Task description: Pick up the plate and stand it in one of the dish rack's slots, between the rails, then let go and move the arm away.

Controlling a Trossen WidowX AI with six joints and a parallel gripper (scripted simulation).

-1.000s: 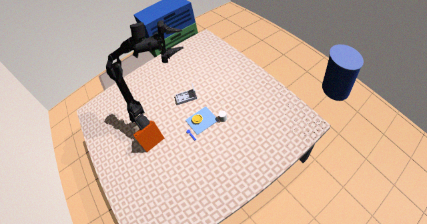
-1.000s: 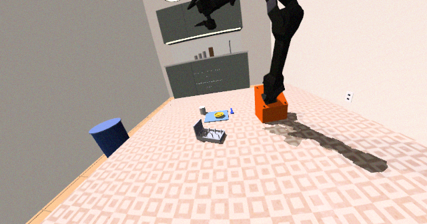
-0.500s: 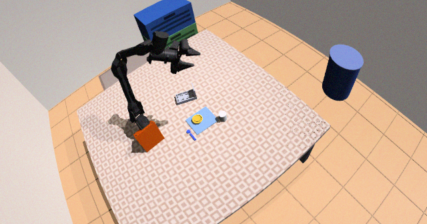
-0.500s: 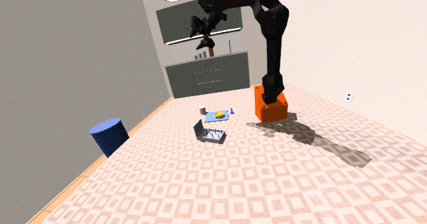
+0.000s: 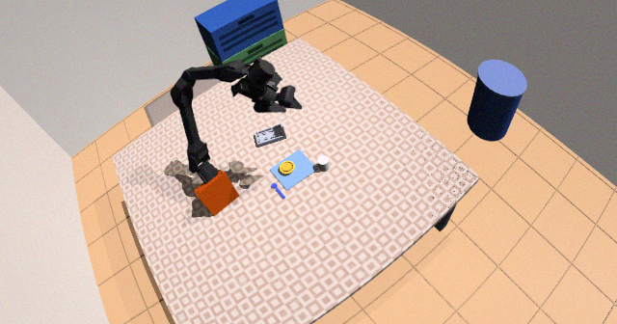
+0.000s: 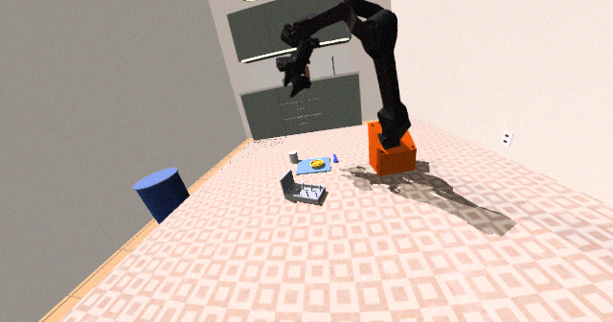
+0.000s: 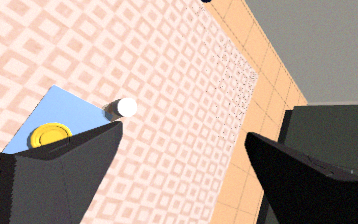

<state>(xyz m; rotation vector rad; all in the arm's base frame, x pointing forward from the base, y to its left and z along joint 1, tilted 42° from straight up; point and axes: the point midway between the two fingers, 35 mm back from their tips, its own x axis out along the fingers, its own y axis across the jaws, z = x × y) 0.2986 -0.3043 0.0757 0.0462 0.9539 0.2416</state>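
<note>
Right now the yellow plate is 320 mm below my gripper tip, 70 mm behind it and 60 mm to the left of it. The rest, counted from my gripper tip: small blue spoon: 340 mm below, 160 mm behind, 20 mm to the left; light blue mat: 340 mm below, 50 mm behind, 40 mm to the left; white cup: 310 mm below, 50 mm to the right, 40 mm ahead.
</note>
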